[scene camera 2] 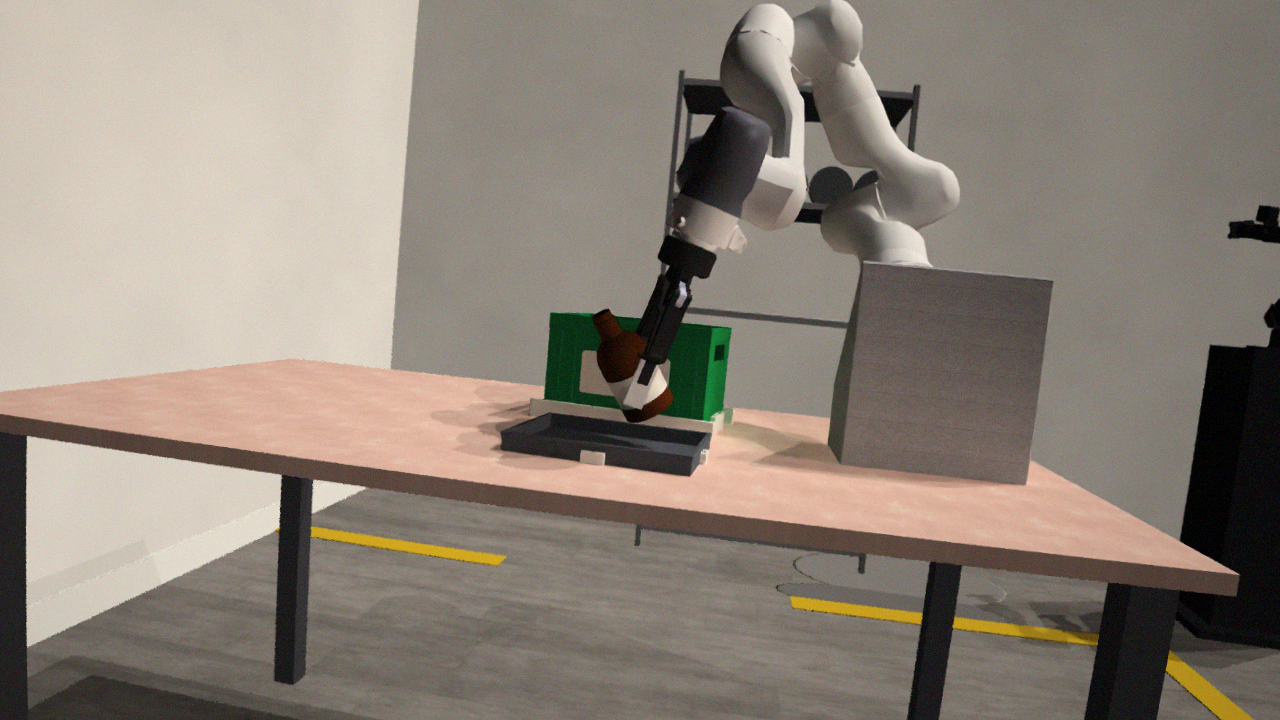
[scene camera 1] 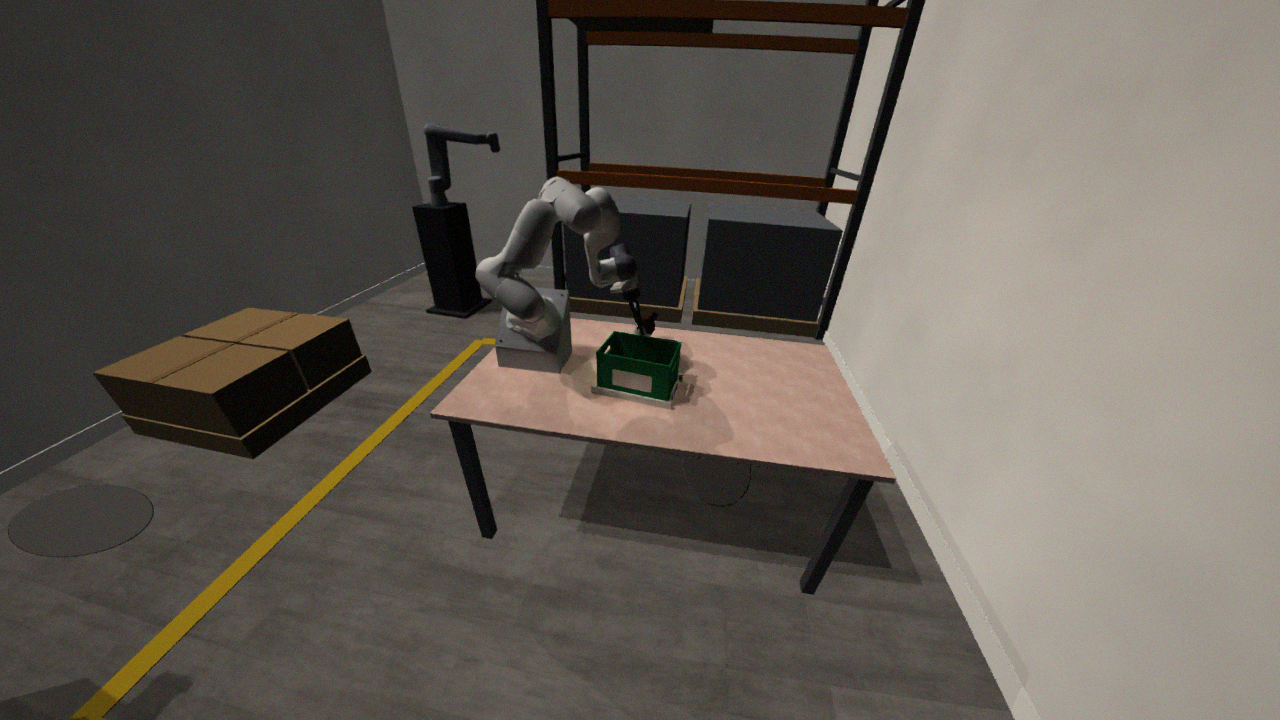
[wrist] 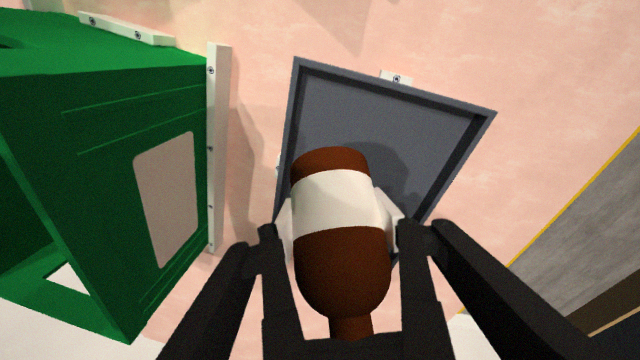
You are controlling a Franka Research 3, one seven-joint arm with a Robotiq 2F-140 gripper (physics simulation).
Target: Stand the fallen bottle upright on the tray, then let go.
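Note:
A brown bottle with a white label (scene camera 2: 623,358) (wrist: 342,270) is held above the tray. In the scene camera 2 view it is tilted, its neck up and to the left, its base down and to the right. My gripper (scene camera 2: 646,380) (wrist: 333,205) is shut on the bottle at its label, one finger on each side. The shallow dark grey tray (scene camera 2: 597,449) (wrist: 385,107) lies on the table under the bottle. In the scene camera 1 view the bottle is small and dark (scene camera 1: 648,323) behind the crate, and the tray does not show.
A green crate (scene camera 1: 637,365) (scene camera 2: 707,371) (wrist: 110,165) stands close beside the tray, with white strips (wrist: 218,150) along its foot. The grey block (scene camera 2: 944,371) (scene camera 1: 534,356) under the arm's base stands on the table (scene camera 1: 760,402) (scene camera 2: 358,402).

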